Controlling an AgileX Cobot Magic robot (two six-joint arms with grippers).
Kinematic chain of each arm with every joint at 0, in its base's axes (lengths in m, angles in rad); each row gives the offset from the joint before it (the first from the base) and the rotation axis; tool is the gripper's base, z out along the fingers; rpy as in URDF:
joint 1: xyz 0 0 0.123 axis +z
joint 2: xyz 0 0 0 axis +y
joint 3: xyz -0.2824 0 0.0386 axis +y
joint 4: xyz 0.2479 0 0.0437 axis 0.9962 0 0.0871
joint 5: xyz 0 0 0 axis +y
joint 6: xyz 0.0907 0 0.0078 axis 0.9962 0 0.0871
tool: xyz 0 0 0 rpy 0 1.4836 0
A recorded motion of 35 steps. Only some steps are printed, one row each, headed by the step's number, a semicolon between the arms.
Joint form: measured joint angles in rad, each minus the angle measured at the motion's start. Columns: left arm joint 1, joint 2, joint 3, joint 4, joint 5, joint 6; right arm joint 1, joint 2, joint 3, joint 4, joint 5, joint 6.
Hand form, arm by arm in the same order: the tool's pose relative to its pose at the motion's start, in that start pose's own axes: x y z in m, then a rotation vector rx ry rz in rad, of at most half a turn. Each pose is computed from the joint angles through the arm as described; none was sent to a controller.
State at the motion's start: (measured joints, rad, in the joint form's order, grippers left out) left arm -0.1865 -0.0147 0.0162 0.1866 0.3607 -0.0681; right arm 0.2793 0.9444 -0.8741 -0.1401 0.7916 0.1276
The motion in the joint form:
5: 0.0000 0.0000 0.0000 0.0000 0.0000 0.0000; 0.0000 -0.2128 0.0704 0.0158 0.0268 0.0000
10: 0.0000 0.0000 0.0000 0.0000 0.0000 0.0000; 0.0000 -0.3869 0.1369 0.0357 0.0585 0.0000
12: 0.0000 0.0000 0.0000 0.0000 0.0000 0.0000; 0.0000 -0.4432 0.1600 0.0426 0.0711 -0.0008
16: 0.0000 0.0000 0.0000 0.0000 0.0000 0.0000; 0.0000 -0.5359 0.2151 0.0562 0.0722 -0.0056
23: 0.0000 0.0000 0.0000 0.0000 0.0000 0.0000; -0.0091 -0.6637 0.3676 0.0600 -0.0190 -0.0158
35: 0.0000 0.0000 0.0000 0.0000 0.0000 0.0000; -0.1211 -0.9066 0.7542 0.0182 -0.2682 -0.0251
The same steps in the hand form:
5: 0.0000 0.0000 0.0000 0.0000 0.0000 0.0000; 0.0278 -0.0042 -0.0417 -0.0129 -0.1136 0.0245
10: 0.0000 0.0000 0.0000 0.0000 0.0000 0.0000; 0.0576 -0.0064 -0.0669 -0.0293 -0.1875 0.0465
12: 0.0000 0.0000 0.0000 0.0000 0.0000 0.0000; 0.0683 -0.0069 -0.0731 -0.0350 -0.2074 0.0525
16: 0.0000 0.0000 0.0000 0.0000 0.0000 0.0000; 0.0875 -0.0070 -0.0779 -0.0473 -0.2426 0.0584
23: 0.0000 0.0000 0.0000 0.0000 0.0000 0.0000; 0.1190 -0.0063 -0.0635 -0.0487 -0.3087 0.0548
35: 0.0000 0.0000 0.0000 0.0000 0.0000 0.0000; 0.1884 -0.0081 -0.0037 0.0599 -0.4124 0.0665

